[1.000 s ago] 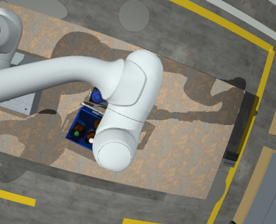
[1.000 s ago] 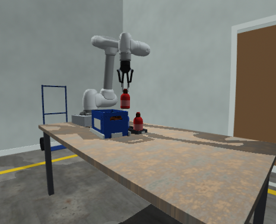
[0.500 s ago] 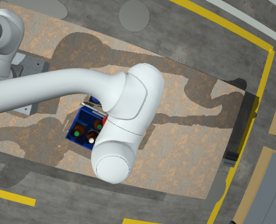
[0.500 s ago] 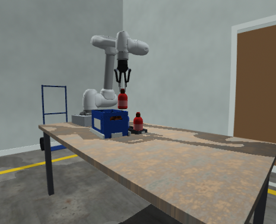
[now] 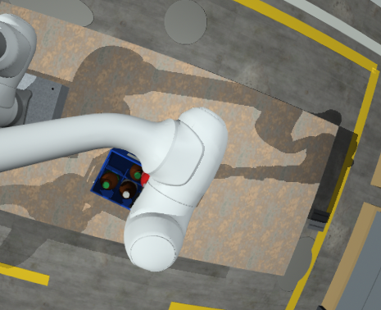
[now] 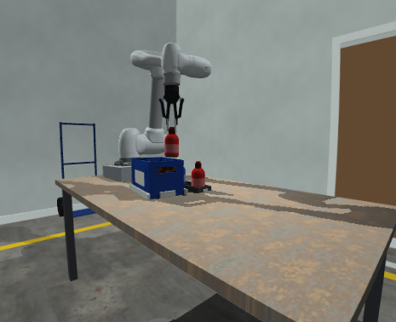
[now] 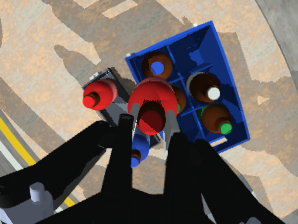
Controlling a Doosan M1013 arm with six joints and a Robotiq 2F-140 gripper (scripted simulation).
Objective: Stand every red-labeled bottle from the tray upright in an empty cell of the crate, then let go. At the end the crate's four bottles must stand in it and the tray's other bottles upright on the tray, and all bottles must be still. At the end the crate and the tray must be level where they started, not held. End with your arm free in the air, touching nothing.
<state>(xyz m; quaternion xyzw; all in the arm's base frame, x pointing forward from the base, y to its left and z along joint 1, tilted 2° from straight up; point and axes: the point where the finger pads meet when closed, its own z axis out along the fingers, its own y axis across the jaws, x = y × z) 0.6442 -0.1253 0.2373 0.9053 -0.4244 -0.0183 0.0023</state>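
The red bottle lies 9 cm below my hand. From my hand the other things lie so: blue-capped bottle 10 cm behind, 14 cm to the left, 27 cm below; then red-labeled bottle 7 cm ahead, 12 cm to the left, 27 cm below; then blue crate 6 cm behind, 6 cm to the right, 27 cm below.
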